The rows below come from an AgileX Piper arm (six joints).
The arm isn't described. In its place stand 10 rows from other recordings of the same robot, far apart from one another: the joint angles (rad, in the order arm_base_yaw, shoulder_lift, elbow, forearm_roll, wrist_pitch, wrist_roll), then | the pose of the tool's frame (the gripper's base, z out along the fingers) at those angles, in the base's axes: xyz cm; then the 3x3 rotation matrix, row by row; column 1 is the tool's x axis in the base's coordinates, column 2 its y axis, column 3 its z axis.
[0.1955 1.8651 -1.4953 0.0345 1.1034 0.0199] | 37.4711 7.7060 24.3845; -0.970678 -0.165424 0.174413; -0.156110 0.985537 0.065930; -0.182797 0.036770 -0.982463
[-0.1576 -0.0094 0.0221 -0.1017 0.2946 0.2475] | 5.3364 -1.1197 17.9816; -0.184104 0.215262 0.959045; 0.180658 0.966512 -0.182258; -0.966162 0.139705 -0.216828
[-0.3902 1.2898 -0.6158 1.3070 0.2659 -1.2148] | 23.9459 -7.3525 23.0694; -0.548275 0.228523 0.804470; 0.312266 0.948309 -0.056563; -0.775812 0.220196 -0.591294
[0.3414 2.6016 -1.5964 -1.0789 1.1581 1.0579] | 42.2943 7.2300 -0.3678; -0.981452 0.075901 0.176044; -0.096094 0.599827 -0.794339; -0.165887 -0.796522 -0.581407
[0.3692 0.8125 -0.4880 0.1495 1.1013 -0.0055] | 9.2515 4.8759 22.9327; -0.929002 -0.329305 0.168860; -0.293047 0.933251 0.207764; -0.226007 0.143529 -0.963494
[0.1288 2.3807 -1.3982 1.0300 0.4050 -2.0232] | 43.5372 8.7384 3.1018; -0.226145 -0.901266 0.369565; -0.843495 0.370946 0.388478; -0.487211 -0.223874 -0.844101
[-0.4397 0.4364 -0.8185 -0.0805 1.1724 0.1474] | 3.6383 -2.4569 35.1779; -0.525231 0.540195 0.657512; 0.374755 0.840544 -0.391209; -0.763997 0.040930 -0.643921
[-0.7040 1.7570 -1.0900 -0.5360 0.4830 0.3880] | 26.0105 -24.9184 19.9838; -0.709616 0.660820 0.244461; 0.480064 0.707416 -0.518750; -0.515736 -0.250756 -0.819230
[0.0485 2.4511 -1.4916 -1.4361 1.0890 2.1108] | 44.2574 -5.8523 5.5951; -0.350036 0.902987 0.249177; 0.334684 0.369005 -0.867076; -0.874907 -0.220112 -0.431380
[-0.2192 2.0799 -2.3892 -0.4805 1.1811 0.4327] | 43.5538 -13.6891 41.2381; -0.521543 0.645224 0.558282; 0.333820 0.756469 -0.562423; -0.785211 -0.106962 -0.609920
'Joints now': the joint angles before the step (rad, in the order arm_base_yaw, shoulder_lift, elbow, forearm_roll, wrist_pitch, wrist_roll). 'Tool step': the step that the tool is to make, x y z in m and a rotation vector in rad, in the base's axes. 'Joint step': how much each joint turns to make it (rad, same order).
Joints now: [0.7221 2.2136 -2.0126 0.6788 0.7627 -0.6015]
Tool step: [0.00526 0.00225 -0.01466 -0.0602 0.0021 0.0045]
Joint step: [0.0011 0.0407 -0.0317 -0.0652 0.0248 0.0299]
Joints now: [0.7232 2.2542 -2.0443 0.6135 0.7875 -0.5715]
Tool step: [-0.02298 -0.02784 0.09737 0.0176 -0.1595 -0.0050]
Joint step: [0.0000 -0.1823 -0.0492 -0.1441 0.0830 0.0765]
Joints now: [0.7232 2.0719 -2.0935 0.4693 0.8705 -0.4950]
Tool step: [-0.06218 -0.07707 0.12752 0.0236 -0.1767 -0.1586]
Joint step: [-0.0008 -0.3149 -0.0185 -0.2706 0.1337 0.2212]
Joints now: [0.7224 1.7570 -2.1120 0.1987 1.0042 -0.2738]
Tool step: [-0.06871 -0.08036 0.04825 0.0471 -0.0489 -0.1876]
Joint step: [-0.0010 -0.3212 0.1855 -0.1914 0.0504 0.1988]
